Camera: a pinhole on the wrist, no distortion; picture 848 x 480 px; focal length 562.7 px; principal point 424.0 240.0 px. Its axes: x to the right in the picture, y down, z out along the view. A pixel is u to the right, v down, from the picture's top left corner.
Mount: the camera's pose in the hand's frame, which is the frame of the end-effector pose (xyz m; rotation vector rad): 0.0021 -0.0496 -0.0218 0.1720 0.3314 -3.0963
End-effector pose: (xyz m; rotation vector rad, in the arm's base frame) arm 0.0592 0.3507 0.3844 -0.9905 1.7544 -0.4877
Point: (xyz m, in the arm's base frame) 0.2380 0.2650 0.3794
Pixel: 227.5 333.5
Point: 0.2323 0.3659 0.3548
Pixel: 424.7 82.3
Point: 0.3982 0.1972 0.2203
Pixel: 98.4 210.3
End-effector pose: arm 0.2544 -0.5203 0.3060 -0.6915 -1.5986 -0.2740
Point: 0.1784 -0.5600 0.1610
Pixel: outside the picture
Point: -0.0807 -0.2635 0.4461
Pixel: 48.2 78.3
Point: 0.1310 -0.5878 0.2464
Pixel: 752.5 427.0
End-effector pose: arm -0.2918 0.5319 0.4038 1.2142 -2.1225 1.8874
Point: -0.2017 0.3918 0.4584
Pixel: 245.8 253.1
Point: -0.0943 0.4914 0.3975
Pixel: 777.3 307.4
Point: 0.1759 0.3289 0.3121
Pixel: 687.6 275.6
